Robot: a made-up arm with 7 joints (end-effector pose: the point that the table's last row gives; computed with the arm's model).
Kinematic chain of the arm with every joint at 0, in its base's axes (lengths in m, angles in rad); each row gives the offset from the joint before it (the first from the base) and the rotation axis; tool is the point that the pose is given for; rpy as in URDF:
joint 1: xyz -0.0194 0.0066 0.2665 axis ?
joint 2: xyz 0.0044 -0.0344 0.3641 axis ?
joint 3: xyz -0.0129 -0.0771 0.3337 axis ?
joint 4: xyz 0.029 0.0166 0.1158 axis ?
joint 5: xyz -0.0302 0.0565 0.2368 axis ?
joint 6: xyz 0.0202 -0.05 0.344 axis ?
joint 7: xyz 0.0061 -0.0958 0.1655 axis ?
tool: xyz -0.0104 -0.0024 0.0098 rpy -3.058 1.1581 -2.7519
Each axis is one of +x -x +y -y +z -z.
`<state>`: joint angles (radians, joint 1 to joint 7).
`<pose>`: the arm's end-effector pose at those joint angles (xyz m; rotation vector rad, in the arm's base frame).
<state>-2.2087 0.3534 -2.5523 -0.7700 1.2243 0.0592 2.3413</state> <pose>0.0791 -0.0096 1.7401 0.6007 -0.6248 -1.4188</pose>
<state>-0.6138 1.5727 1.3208 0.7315 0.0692 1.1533 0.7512</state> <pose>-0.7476 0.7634 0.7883 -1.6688 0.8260 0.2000</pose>
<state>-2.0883 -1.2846 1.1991 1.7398 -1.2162 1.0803 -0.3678</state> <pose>0.2330 -0.7823 0.6837 0.0029 2.8752 0.1430</pose>
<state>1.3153 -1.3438 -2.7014 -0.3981 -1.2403 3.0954 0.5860</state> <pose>0.1799 0.7826 0.5591 1.7908 1.2209 1.3960</pose>
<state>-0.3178 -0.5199 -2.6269 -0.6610 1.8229 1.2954 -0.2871</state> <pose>0.6291 -0.1682 1.4397 -0.7334 1.7476 -1.3359</pose>
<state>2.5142 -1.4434 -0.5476 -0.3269 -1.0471 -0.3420 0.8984</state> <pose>-0.8830 0.6294 1.0993 -1.2730 1.7171 0.3867</pose>
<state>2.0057 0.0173 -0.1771 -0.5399 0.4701 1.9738 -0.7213</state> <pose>0.2820 -0.2370 1.4641 0.4369 -0.2144 1.4669</pose>
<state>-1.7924 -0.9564 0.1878 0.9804 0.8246 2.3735 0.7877</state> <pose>-0.3268 -0.7503 0.6869 1.1264 -0.1141 -0.3434</pose>
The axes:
joint 1: +z
joint 2: -y
joint 3: +z
joint 4: +y
joint 5: +z
joint 6: -y
joint 7: +x

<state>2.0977 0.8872 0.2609 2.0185 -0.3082 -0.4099 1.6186</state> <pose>-0.1591 0.3067 1.2403 1.0586 -2.8890 -0.5463</pose>
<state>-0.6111 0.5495 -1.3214 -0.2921 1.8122 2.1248 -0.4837</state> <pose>-0.5183 0.1884 1.4325 -0.4755 -0.6072 -0.7581</pose>
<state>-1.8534 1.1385 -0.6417 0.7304 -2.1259 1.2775 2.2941</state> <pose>0.0531 0.7054 1.4448 0.1369 -0.5708 -2.0686</pose>
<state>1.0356 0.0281 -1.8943 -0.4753 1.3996 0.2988 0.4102</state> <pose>-0.0728 0.0824 1.7962 -0.9128 1.4043 0.5497</pose>
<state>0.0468 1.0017 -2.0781 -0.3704 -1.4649 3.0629 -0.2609</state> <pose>-0.5751 0.0909 1.1809 0.1810 -0.3383 2.2416</pose>
